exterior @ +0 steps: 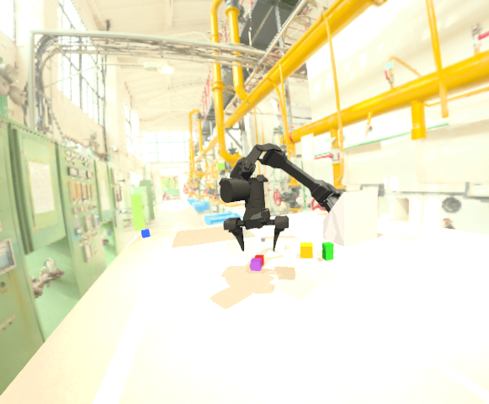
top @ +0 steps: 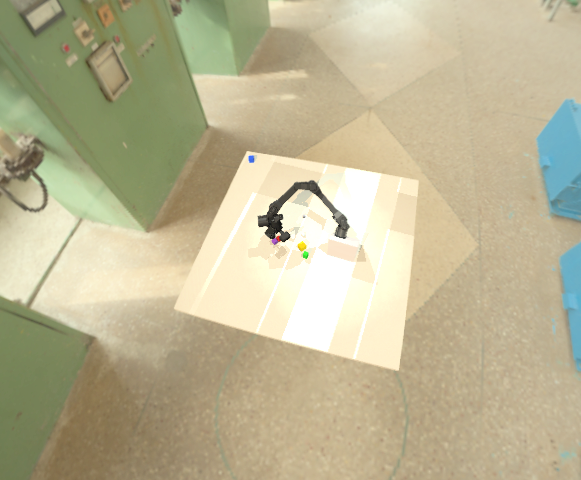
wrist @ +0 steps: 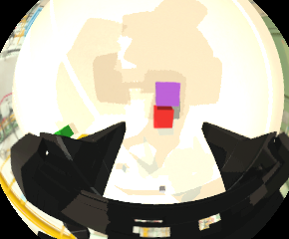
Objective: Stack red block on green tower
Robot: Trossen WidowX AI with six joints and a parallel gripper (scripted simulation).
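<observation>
Right now the red block is 3 cm below my gripper tip. Also, from my gripper tip: purple block: 3 cm to the left, 3 cm below, 2 cm ahead; then yellow block: 16 cm behind, 2 cm below, 1 cm to the left; then blue block: 57 cm to the right, 46 cm ahead, 2 cm below.
</observation>
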